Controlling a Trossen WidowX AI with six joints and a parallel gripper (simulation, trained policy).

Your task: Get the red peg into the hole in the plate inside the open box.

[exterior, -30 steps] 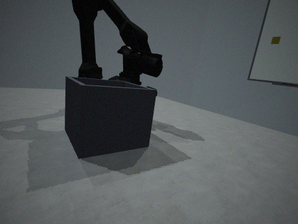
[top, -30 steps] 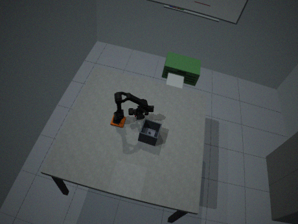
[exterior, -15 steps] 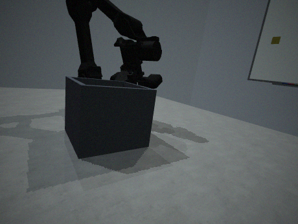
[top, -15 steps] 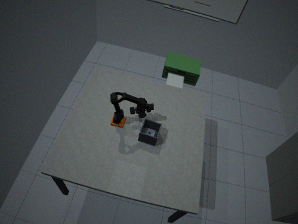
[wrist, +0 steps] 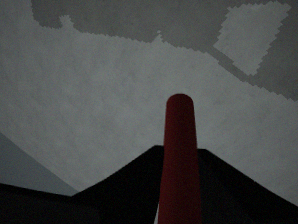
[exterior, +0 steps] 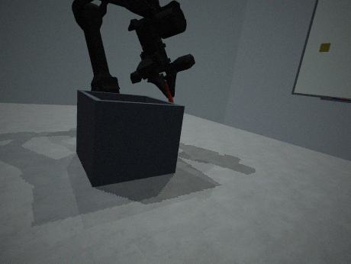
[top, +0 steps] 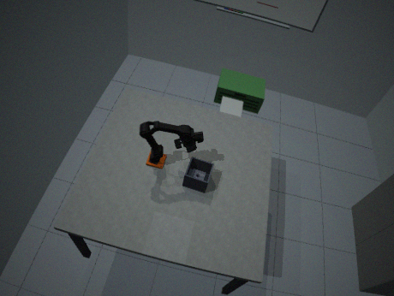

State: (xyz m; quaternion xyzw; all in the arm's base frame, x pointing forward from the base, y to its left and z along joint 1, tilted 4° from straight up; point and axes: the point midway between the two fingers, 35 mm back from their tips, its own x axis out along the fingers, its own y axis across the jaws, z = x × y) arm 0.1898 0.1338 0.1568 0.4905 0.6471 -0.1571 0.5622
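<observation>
My gripper tip is 12 cm short of the plate, 18 cm to the left of it and 9 cm above it. Round my gripper tip: red peg (1 cm to the right, 1 cm above).
</observation>
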